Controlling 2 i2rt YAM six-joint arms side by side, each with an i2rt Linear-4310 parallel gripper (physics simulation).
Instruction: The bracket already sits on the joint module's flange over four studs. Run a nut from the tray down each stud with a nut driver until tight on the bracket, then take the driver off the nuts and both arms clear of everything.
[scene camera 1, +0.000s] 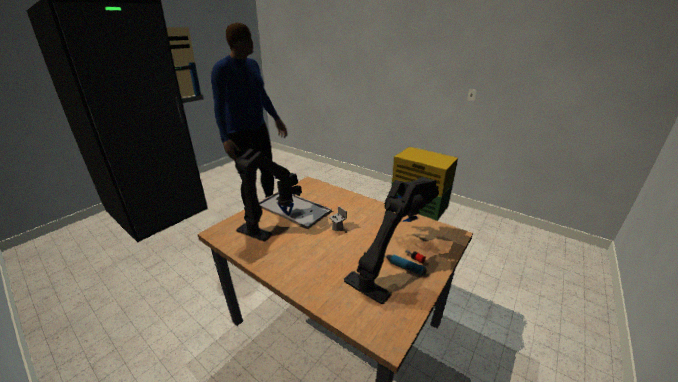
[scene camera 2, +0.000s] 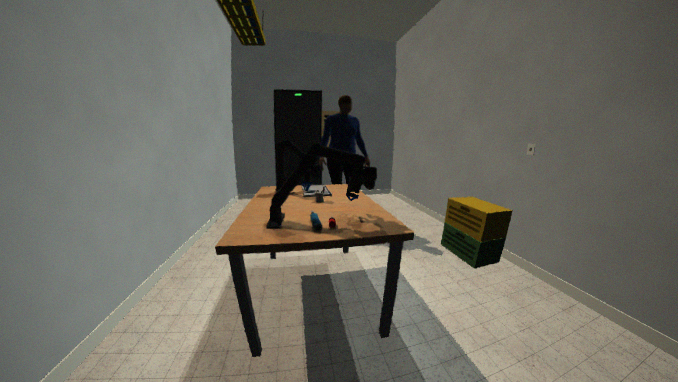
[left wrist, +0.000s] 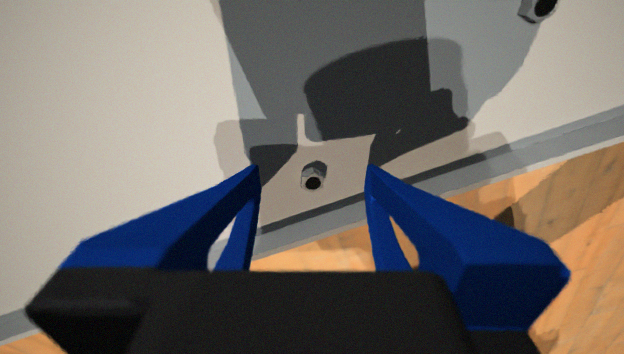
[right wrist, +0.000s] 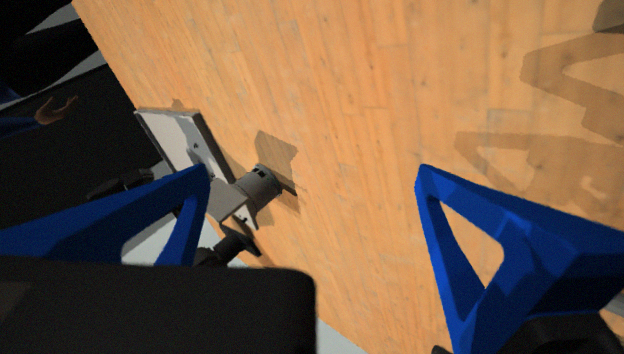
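Where they show: left gripper, fingertip midpoint: (scene camera 1: 286, 214) (scene camera 2: 306, 190) (left wrist: 312, 176); right gripper, fingertip midpoint: (scene camera 2: 351, 193) (right wrist: 312, 175); left arm's base at its link origin: (scene camera 1: 254, 232) (right wrist: 239, 238); right arm's base at its link origin: (scene camera 1: 366, 287) (scene camera 2: 276, 220).
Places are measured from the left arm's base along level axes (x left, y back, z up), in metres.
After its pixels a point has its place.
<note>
My left gripper (scene camera 1: 286, 211) {x -0.059, y -0.222, z 0.008 m} (left wrist: 312, 176) {x -0.059, y -0.222, z 0.008 m} is open and empty, low over the white tray (scene camera 1: 315, 217) {x -0.226, y -0.273, z 0.004 m} (left wrist: 125, 100) {x -0.018, y -0.286, z 0.004 m} (right wrist: 162, 131) {x 0.025, y -0.366, z 0.004 m}. A grey hex nut (left wrist: 312, 175) {x -0.060, y -0.224, z 0.009 m} lies on the tray near its edge, between the fingertips in the left wrist view. Another nut (left wrist: 526, 11) {x -0.153, y -0.245, z 0.008 m} lies at the top right there. The grey joint module (scene camera 1: 338, 227) {x -0.400, y -0.222, z 0.021 m} (right wrist: 265, 189) {x -0.412, y -0.249, z 0.024 m} stands beside the tray with the bracket (scene camera 1: 342, 212) {x -0.400, y -0.270, z 0.090 m} (right wrist: 226, 201) {x -0.412, y -0.271, z 0.082 m} on top; its studs are too small to make out. My right gripper (scene camera 1: 410, 218) {x -0.683, y -0.357, z 0.116 m} (scene camera 2: 352, 196) {x -0.683, y -0.357, z 0.116 m} (right wrist: 312, 175) {x -0.683, y -0.357, z 0.116 m} is wide open and empty above the table.
A teal cylindrical tool (scene camera 1: 407, 265) {x -0.814, y -0.084, z 0.032 m} (scene camera 2: 315, 221) {x -0.855, y -0.088, z 0.039 m} and a shorter red tool (scene camera 1: 419, 257) {x -0.851, y -0.165, z 0.029 m} (scene camera 2: 332, 223) {x -0.870, y -0.170, z 0.024 m} lie beside the right arm's base; I cannot tell which is the nut driver. A person (scene camera 1: 242, 95) (scene camera 2: 343, 132) stands behind the table. Yellow and green crates (scene camera 1: 425, 159) (scene camera 2: 478, 220) stand beyond it.
</note>
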